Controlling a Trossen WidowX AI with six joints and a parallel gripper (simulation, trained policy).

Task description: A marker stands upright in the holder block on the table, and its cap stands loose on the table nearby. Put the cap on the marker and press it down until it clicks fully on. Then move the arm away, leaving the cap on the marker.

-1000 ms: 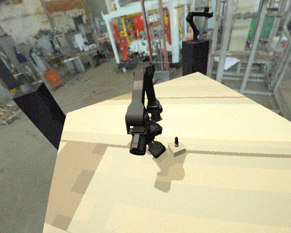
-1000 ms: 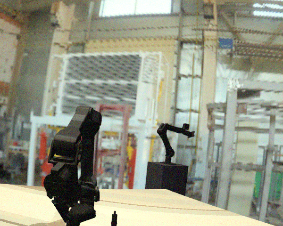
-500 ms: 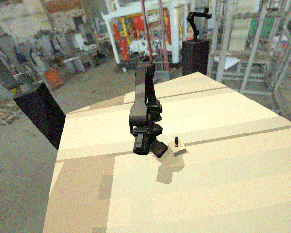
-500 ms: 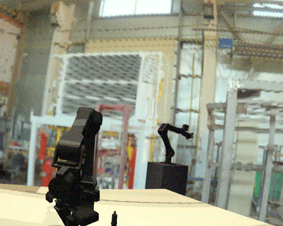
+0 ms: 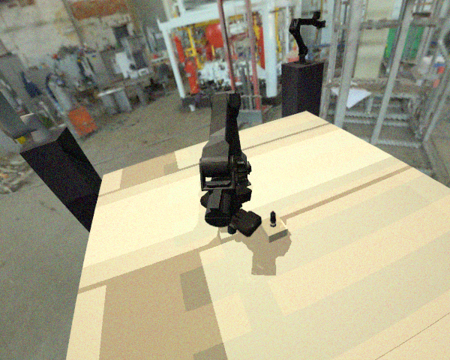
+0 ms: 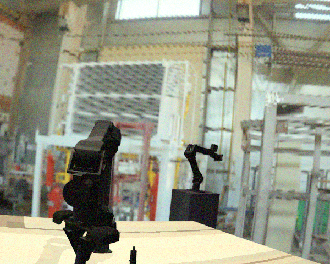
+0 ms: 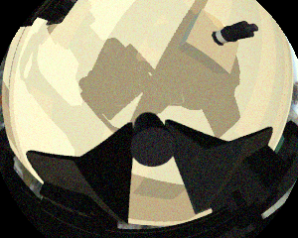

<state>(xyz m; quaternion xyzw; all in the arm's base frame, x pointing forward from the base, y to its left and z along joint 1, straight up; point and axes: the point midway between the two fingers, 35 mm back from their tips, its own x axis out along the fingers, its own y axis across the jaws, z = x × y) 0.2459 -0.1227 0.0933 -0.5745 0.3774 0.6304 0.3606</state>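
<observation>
My gripper tip is 12 cm to the right of the marker, 3 cm short of it and 2 cm below it. The rest, counted from my gripper tip: marker cap (1 cm above); white holder block (12 cm to the left, 4 cm below, 3 cm ahead).
</observation>
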